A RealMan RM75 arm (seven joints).
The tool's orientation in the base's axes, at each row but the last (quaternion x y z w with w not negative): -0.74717 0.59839 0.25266 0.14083; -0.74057 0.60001 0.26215 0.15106; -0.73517 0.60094 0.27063 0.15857; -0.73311 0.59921 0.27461 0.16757; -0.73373 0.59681 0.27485 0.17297; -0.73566 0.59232 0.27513 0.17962; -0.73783 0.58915 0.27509 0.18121
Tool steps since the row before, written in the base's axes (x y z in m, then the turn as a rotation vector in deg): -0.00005 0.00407 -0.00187 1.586 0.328 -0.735; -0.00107 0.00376 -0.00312 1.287 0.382 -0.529; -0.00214 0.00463 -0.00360 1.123 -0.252 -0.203; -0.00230 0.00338 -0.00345 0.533 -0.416 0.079; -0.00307 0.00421 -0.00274 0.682 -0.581 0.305; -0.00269 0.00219 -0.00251 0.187 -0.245 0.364; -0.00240 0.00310 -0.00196 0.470 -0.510 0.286
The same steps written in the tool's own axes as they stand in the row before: -0.00234 -0.00112 0.00365 0.379 -1.679 0.449; -0.00142 -0.00013 0.00479 0.176 -1.383 0.371; -0.00186 0.00069 0.00592 0.468 -1.050 -0.211; -0.00088 0.00118 0.00514 0.349 -0.417 -0.409; -0.00204 0.00182 0.00522 0.361 -0.507 -0.713; -0.00054 0.00194 0.00378 -0.008 -0.102 -0.466; -0.00154 0.00147 0.00383 0.288 -0.317 -0.616
